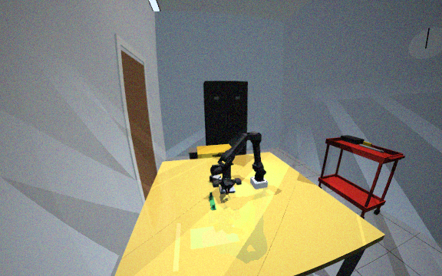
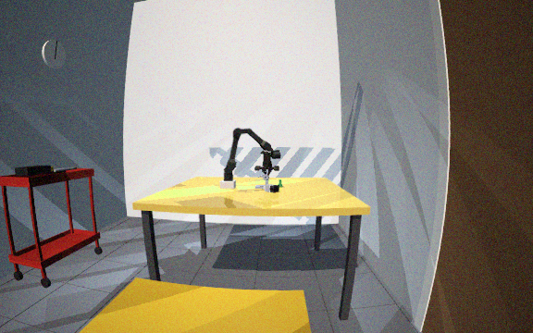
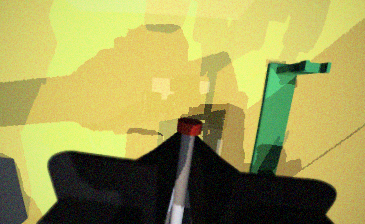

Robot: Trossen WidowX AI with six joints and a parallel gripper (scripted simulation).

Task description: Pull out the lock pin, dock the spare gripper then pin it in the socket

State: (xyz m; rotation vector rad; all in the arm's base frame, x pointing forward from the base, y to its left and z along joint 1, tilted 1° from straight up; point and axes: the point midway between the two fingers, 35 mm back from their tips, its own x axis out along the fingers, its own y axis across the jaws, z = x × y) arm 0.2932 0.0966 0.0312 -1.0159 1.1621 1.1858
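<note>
Now: gripper tip 10 cm short of the green bracket and 3 cm above it. Round my gripper tip: spare gripper (1 cm ahead, 27 cm to the right, 3 cm below); mount (3 cm behind, 11 cm to the right).
</note>
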